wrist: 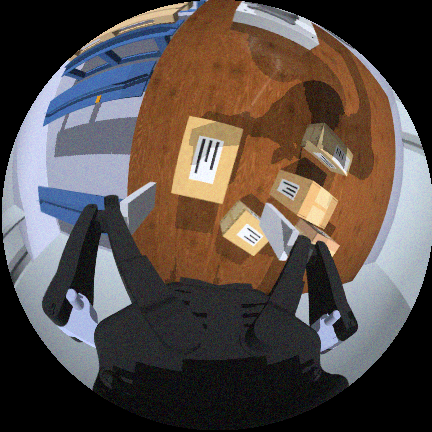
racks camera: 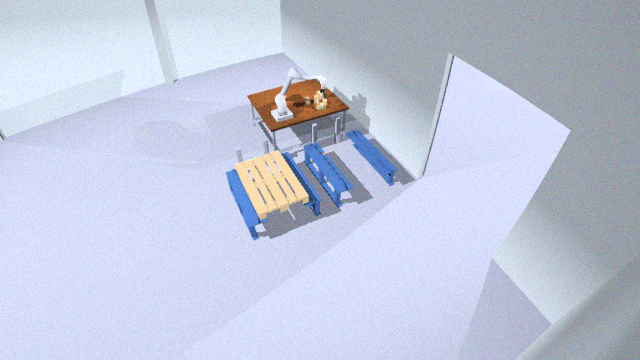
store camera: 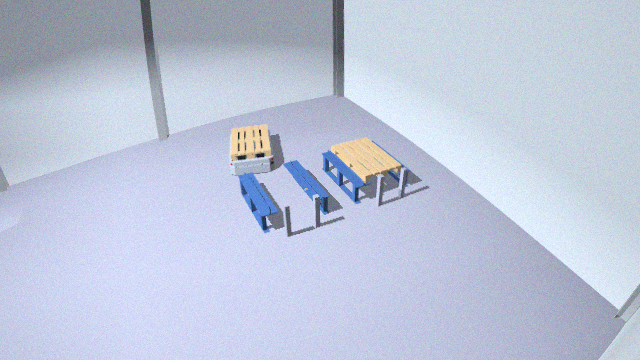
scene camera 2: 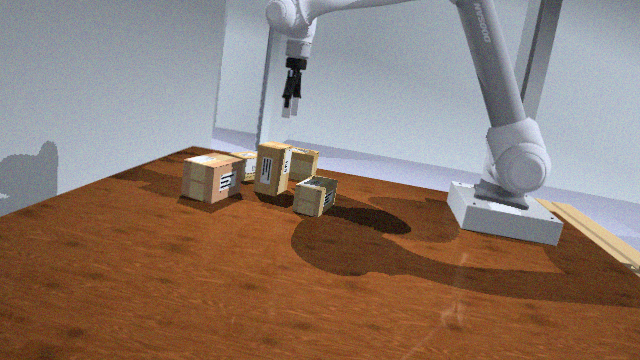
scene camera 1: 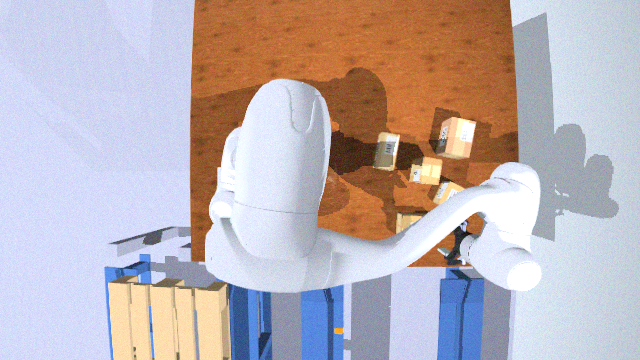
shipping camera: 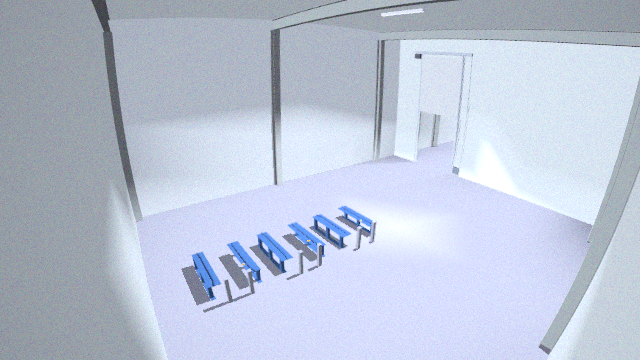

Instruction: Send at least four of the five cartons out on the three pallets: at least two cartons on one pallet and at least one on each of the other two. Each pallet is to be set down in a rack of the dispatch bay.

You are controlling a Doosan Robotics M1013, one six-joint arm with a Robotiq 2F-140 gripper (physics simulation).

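Frame: origin at the arm's base, x left, y back, z up, level; millimetres.
Seen in the pictures: gripper, fingertip midpoint: [wrist: 209, 203] [racks camera: 322, 98] [scene camera 2: 289, 116]; arm's base at its link origin: [racks camera: 282, 113] [scene camera 2: 499, 197].
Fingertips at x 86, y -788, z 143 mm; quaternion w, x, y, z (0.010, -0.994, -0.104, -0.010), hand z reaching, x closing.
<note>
Offsets run from my fingertips to a thing's top centre. Level surfaces: height alone.
Five cartons stand on the table {dz -223 mm} [scene camera 1: 280, 45] [scene camera 2: 150, 300]: a large pinkish one {dx +395, dy -51, dz -117 mm} [scene camera 1: 457, 138] [scene camera 2: 211, 179], a carton {dx +277, dy +238, dz -142 mm} [scene camera 1: 386, 151] [scene camera 2: 315, 196] [wrist: 327, 148] nearest the robot base, an upright one {dx +223, dy +62, dz -70 mm} [scene camera 1: 425, 171] [scene camera 2: 271, 169] [wrist: 304, 197], a small one {dx +142, dy -79, dz -142 mm} [scene camera 1: 446, 192] [wrist: 242, 229], and one {dx -21, dy +40, dz -120 mm} [scene camera 1: 410, 221] [wrist: 207, 160] by the table edge. My gripper [scene camera 2: 290, 109] [wrist: 209, 203] is open and empty, high above the cartons. A pallet [scene camera 1: 165, 320] [racks camera: 272, 182] without cartons lies in a rack beside the table. Another pallet [store camera: 367, 155] lies in a store rack; the third [store camera: 235, 145] rides on a low vehicle [store camera: 252, 165] behind the other store rack.
Blue beams [scene camera 1: 320, 320] [racks camera: 327, 170] of a rack without a pallet stand beside the loaded rack. In the shipping camera, three blue racks [shipping camera: 206, 268] hold no pallets; grey posts [shipping camera: 251, 281] stand at their ends. The robot base [scene camera 2: 505, 215] stands on the table.
</note>
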